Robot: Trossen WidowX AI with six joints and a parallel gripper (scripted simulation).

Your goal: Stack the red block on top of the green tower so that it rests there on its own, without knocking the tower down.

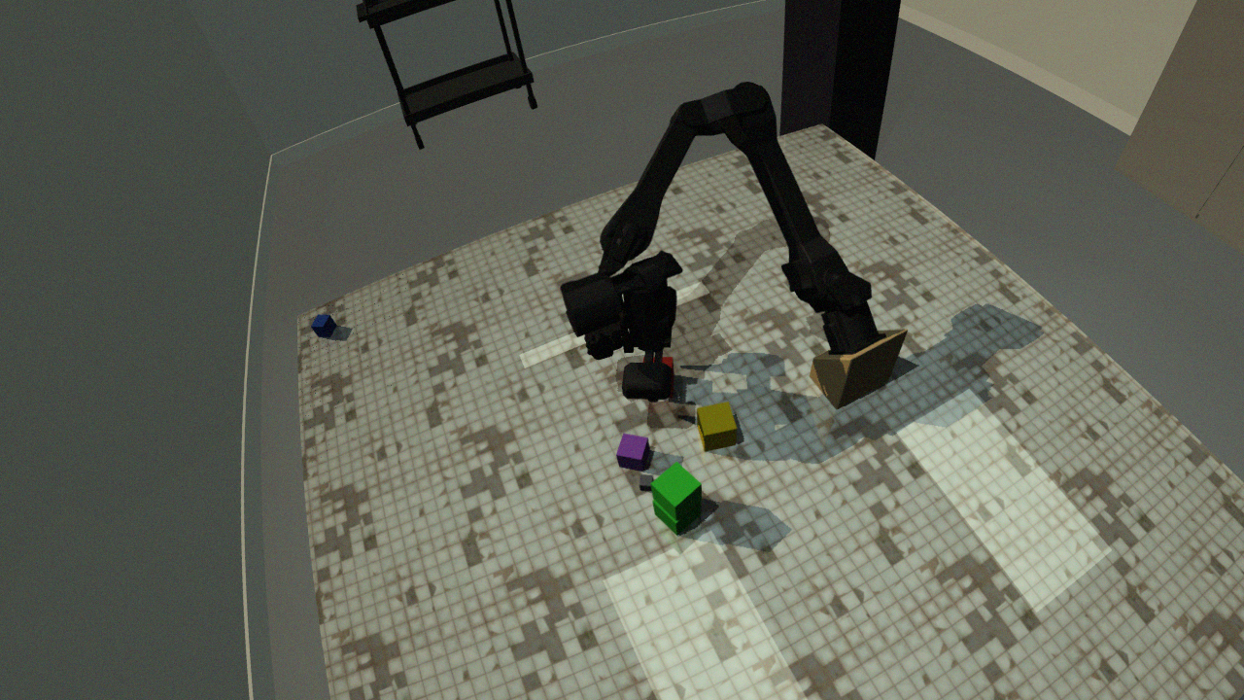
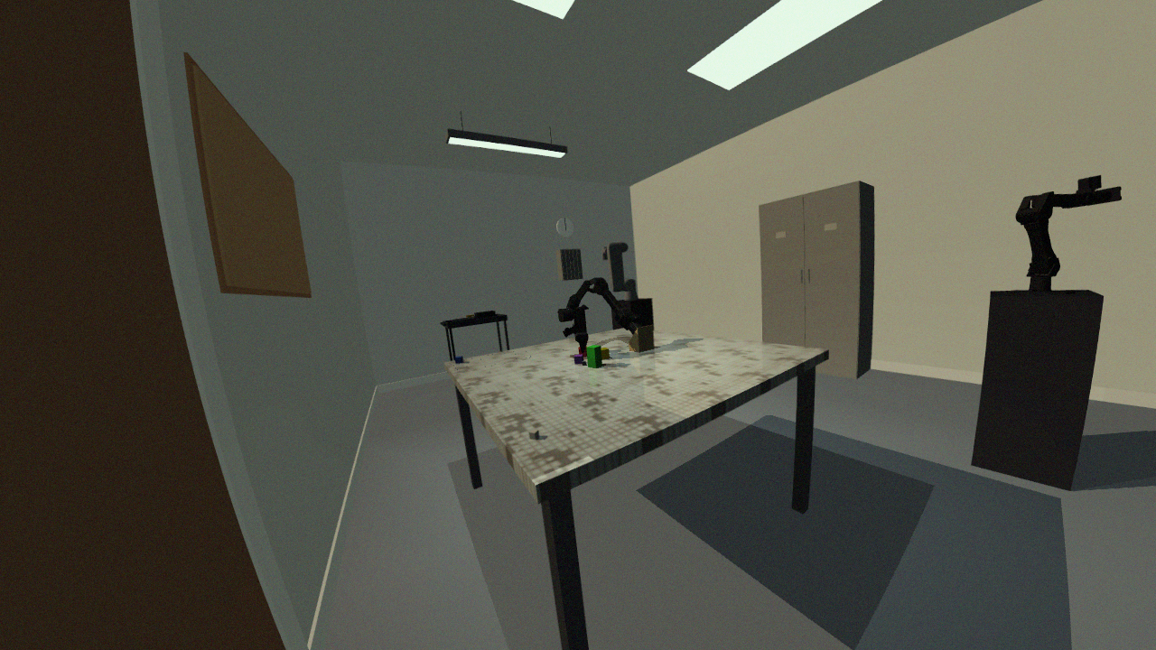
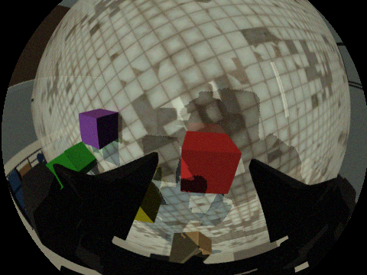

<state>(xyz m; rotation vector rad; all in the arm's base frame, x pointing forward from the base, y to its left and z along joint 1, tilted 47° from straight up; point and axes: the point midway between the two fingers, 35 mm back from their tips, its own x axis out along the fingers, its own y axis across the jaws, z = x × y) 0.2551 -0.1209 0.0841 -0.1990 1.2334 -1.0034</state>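
Right now my gripper tip is 10 mm above the red block. The rest, counted from my gripper tip: purple block (100 mm to the left, 90 mm ahead, 10 mm below); then yellow block (120 mm to the left, 30 mm behind); then small grey block (140 mm to the left, 90 mm ahead, 20 mm below).
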